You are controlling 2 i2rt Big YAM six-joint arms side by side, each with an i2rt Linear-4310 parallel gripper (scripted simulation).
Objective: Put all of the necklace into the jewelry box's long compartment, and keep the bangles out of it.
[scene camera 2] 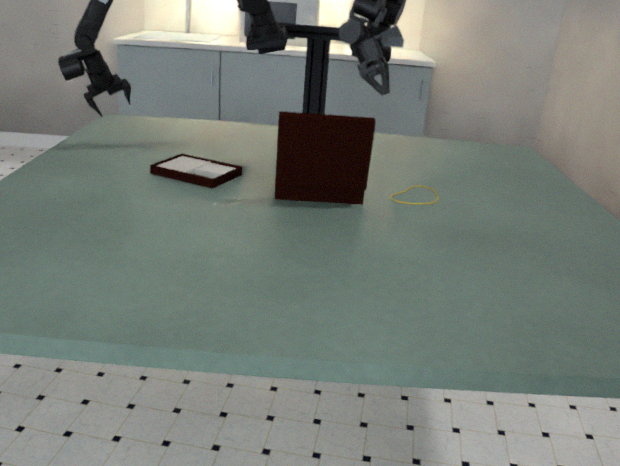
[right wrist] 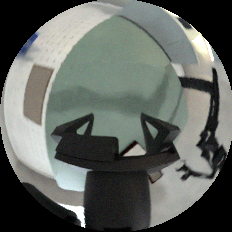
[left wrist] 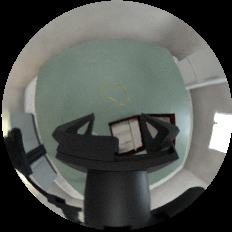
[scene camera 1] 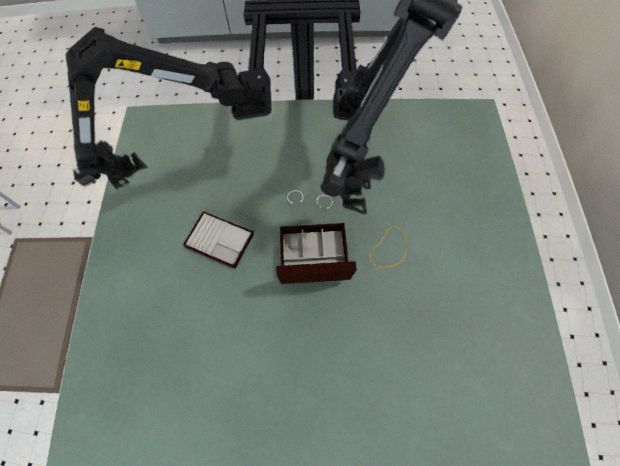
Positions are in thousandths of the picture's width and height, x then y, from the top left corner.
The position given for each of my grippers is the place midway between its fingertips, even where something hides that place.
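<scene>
My left gripper appears at (scene camera 2: 623, 203) and at (left wrist: 506, 498); my right gripper at (scene camera 2: 186, 239) and at (right wrist: 506, 498). A jewelry box is visible at (scene camera 2: 519, 340), (left wrist: 528, 558) and (scene camera 1: 499, 544).
</scene>
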